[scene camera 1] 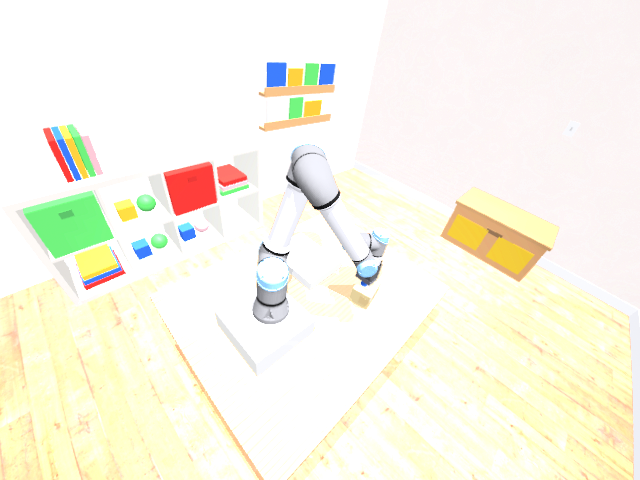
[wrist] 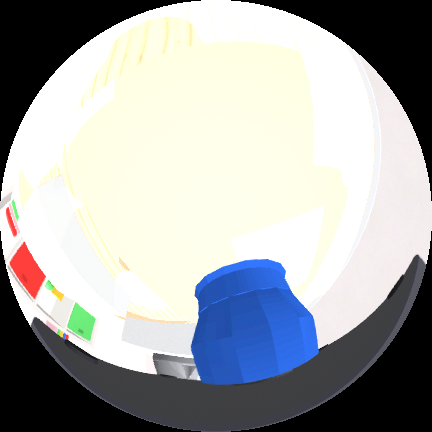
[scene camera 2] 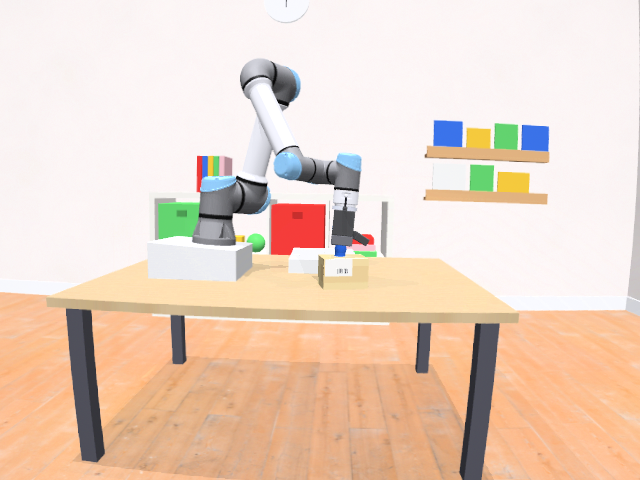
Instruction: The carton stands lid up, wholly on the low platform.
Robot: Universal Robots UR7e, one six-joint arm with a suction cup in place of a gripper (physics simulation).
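Pixels of known places: hand, its tool point: (scene camera 1: 363, 285) (wrist: 236, 265); arm's base, origin of its link: (scene camera 1: 270, 309) (wrist: 177, 357) (scene camera 2: 213, 243).
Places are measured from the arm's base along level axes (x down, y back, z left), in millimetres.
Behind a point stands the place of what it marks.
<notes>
The carton (scene camera 1: 363, 296) @(y -376, x 23, z -202 mm) (scene camera 2: 342, 271) @(y -436, x 46, z -223 mm) is a small tan box with a barcode label on its side. It stands on the table (scene camera 2: 413, 299) @(y -627, x 100, z -329 mm), just right of the low white platform (scene camera 2: 302, 259) @(y -303, x 52, z 24 mm). My suction cup (scene camera 1: 365, 282) @(y -428, x 23, z -160 mm) (scene camera 2: 340, 250) (wrist: 240, 271) is blue and presses straight down on the carton's top face. In the wrist view that pale top (wrist: 193, 160) fills most of the picture and the cup looks squashed against it. The carton rests on the table, not on the platform.
The white pedestal (scene camera 2: 190, 260) @(y 34, x 38, z -154 mm) (scene camera 1: 263, 341) @(y 110, x -11, z -102 mm) under the arm's base stands at the table's left. A cubby shelf (scene camera 2: 383, 222) with coloured bins stands behind the table. A wooden cabinet (scene camera 1: 498, 232) stands by the right wall.
</notes>
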